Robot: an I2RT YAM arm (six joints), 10 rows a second.
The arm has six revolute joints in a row. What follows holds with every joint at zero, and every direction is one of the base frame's. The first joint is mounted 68 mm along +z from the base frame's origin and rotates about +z. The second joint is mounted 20 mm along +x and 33.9 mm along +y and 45.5 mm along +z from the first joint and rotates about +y. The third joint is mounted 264 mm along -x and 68.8 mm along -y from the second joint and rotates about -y. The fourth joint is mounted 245 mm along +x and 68.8 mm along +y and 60 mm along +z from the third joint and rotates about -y. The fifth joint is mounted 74 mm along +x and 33.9 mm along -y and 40.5 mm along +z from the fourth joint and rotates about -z. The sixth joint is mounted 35.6 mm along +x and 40.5 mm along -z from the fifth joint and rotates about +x. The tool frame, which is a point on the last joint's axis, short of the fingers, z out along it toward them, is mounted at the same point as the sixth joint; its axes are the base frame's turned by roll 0, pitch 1.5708 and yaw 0 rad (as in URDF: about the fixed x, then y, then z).
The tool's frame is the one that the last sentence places.
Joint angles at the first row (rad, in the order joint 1, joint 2, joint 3, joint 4, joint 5, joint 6):
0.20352, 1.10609, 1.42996, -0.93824, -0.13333, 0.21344
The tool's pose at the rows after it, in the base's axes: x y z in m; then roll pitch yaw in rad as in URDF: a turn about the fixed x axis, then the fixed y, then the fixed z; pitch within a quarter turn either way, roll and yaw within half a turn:
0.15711 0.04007 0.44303 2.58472 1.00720 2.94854
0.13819 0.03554 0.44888 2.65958 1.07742 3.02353
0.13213 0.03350 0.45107 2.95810 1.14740 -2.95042
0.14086 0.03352 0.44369 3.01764 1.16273 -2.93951
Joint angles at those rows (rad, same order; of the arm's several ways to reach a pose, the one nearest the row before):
0.20352, 0.97488, 1.42959, -0.93709, -0.21191, 0.21268
0.20352, 0.91840, 1.42958, -0.95312, -0.19436, 0.15316
0.20353, 0.89895, 1.42919, -0.95272, -0.17222, 0.00516
0.20355, 0.89782, 1.38191, -0.89208, -0.12261, 0.00059

